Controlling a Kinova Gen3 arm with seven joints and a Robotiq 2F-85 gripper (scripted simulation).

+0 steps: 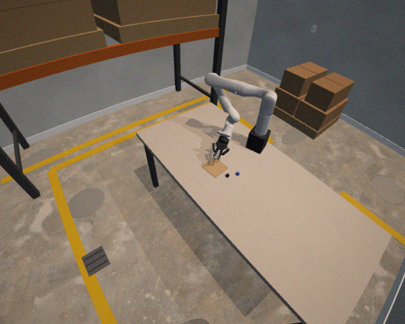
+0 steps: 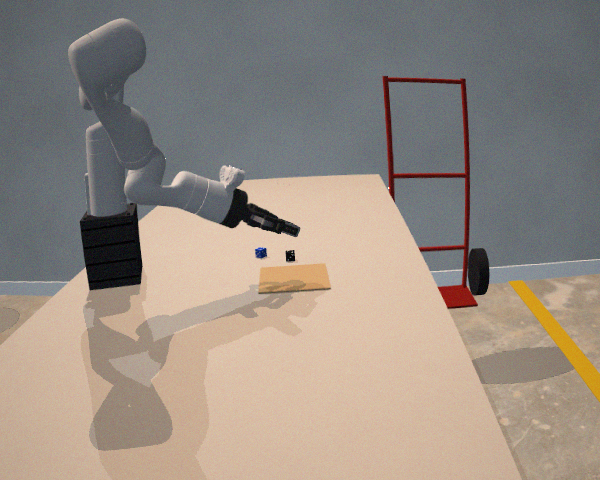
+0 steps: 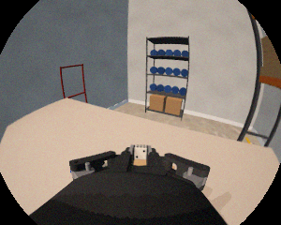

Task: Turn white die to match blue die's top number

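Right now my hand is 11 cm above the tan mat. Also, from my hand: blue die 14 cm to the left, 10 cm below, 9 cm behind; then white die 1 cm to the left, 1 cm below, 1 cm ahead; then black die 12 cm to the left, 10 cm below, 2 cm behind.
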